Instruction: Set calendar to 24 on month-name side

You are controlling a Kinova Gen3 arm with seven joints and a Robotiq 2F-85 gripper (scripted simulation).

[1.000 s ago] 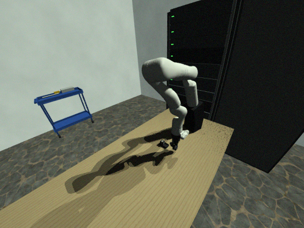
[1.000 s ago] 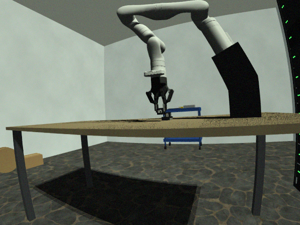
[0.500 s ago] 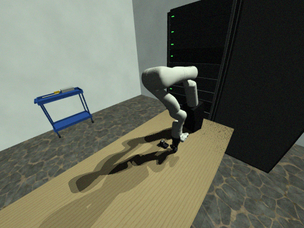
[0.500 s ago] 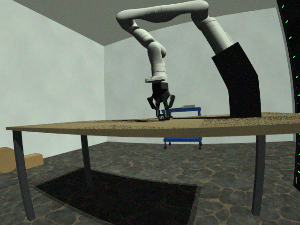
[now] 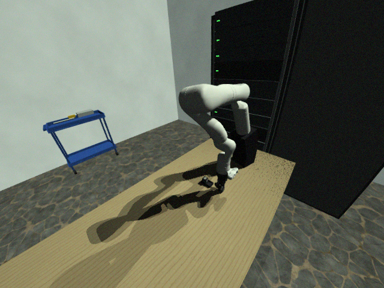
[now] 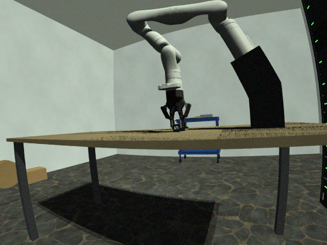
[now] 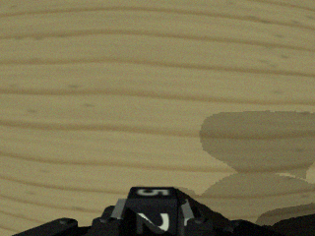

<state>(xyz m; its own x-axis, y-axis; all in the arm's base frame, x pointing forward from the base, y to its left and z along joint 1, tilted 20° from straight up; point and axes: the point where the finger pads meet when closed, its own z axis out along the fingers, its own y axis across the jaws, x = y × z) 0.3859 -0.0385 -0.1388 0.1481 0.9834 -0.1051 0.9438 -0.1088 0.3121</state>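
Right now my hand is 10 mm above the black date cube. From my hand the other things lie so: black tray: 110 mm to the right, 20 mm below, 10 mm behind; then black cube: 120 mm to the right, 10 mm below, 10 mm behind.
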